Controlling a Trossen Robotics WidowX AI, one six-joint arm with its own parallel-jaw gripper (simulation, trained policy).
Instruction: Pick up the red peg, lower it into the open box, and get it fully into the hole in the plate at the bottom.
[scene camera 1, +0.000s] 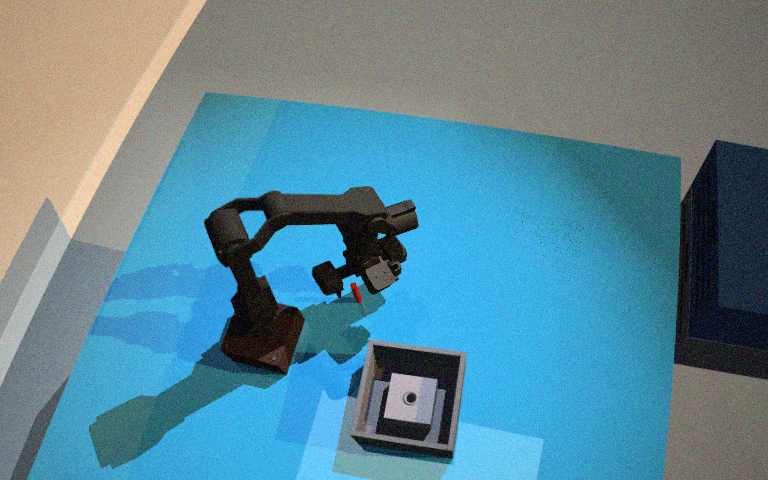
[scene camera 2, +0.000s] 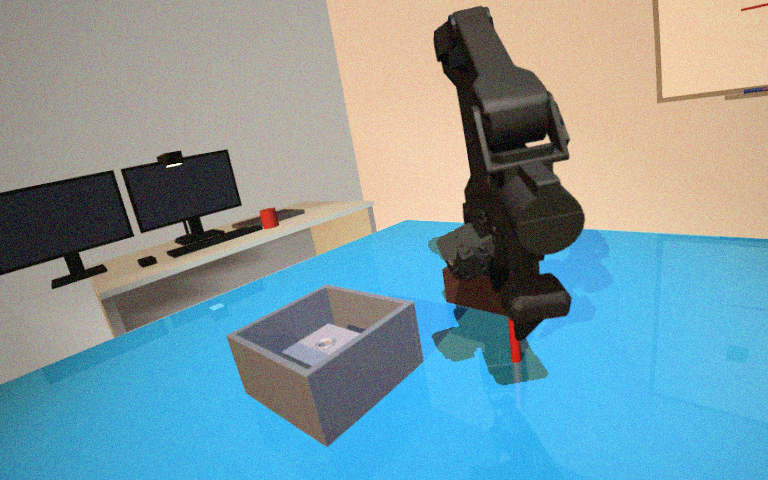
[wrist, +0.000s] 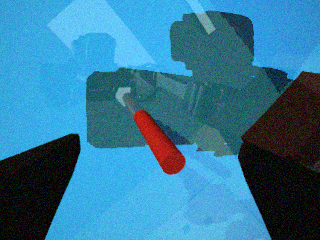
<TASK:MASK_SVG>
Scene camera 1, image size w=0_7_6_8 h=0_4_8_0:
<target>my gripper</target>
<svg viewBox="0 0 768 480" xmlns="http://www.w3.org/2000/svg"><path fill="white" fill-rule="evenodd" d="M405 247L396 236L388 239L385 236L377 240L377 245L371 251L357 252L348 246L347 238L343 238L346 250L343 251L342 255L346 259L346 264L335 269L331 261L326 261L312 267L311 276L325 296L336 294L338 298L341 298L341 291L344 290L342 280L352 275L356 277L361 276L369 293L375 295L399 280L398 275L401 274L402 270L401 263L405 262L407 258Z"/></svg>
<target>box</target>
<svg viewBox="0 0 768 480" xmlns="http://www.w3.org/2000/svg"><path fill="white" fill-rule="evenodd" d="M369 339L350 435L361 445L453 459L463 381L466 374L467 352ZM392 373L437 379L438 390L432 430L386 423L384 413Z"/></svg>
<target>light grey plate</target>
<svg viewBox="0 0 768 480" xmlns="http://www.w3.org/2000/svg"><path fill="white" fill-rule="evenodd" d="M392 373L384 413L386 423L432 430L438 390L437 379Z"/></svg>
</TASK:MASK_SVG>
